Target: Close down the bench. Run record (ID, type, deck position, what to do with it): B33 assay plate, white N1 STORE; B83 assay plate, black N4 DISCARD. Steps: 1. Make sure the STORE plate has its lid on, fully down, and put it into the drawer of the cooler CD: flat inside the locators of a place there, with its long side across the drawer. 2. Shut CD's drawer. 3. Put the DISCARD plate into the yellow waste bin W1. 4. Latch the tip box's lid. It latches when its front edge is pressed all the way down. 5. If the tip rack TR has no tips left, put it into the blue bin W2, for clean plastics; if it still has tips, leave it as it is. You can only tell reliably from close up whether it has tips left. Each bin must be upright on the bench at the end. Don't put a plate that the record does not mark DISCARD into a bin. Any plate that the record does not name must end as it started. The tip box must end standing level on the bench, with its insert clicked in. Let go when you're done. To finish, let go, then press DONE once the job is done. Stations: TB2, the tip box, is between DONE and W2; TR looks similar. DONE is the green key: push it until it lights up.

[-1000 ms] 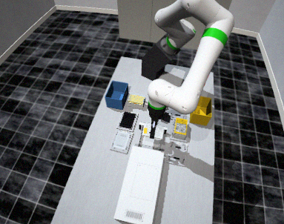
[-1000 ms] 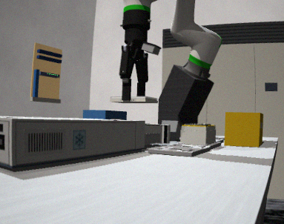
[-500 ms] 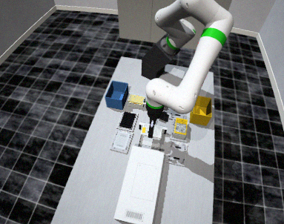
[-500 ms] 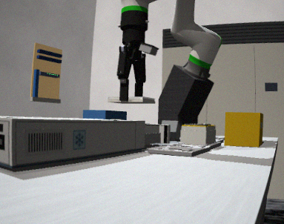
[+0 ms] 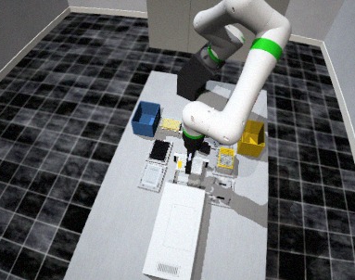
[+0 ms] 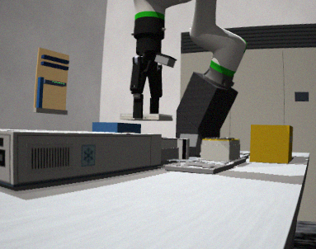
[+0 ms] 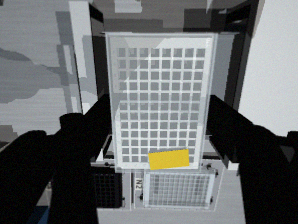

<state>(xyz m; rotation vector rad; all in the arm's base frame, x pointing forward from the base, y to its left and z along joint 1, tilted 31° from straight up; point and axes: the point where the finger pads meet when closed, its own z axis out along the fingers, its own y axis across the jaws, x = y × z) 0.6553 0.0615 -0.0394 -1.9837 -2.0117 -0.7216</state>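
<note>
Right now my hand is 4 cm short of the cooler drawer and 11 cm above it. From my hand the other things lie so: clear plate lid (2 cm below); cooler CD (18 cm ahead, 1 cm to the left, 11 cm below); white plate (2 cm below).
</note>
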